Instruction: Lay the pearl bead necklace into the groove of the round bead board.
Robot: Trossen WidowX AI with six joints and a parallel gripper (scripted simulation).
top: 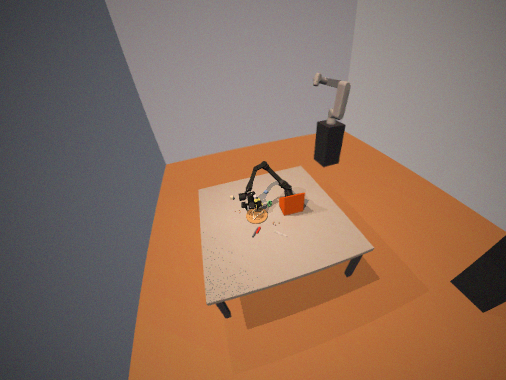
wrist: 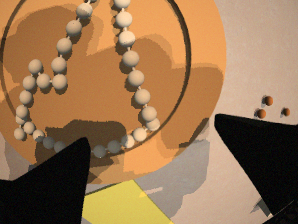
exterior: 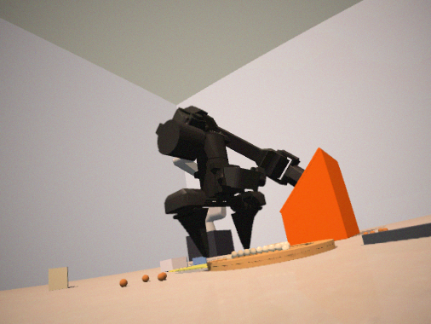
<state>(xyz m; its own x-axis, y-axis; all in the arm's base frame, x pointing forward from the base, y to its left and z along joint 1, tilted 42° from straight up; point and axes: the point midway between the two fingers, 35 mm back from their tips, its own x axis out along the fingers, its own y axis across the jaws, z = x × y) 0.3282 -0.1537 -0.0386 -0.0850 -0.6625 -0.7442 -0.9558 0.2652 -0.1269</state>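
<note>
Right now the round wooden bead board is 2 cm behind my gripper tip, 6 cm to the left of it and 1 cm below it. Also, from my gripper tip: tan cube (14 cm ahead, 27 cm to the right); yellow flat piece (8 cm behind, 11 cm to the right, 2 cm below); red-handled tool (4 cm ahead, 24 cm to the left, 1 cm below).
</note>
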